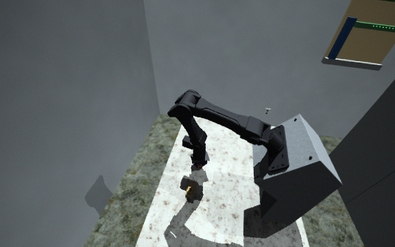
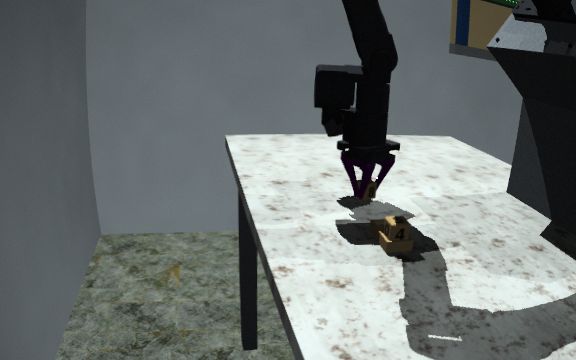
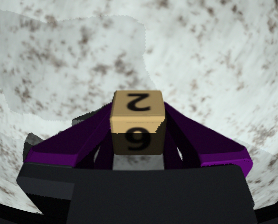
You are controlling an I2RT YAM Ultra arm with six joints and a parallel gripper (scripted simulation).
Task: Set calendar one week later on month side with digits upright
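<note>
The wooden digit cube is right at my hand.
</note>
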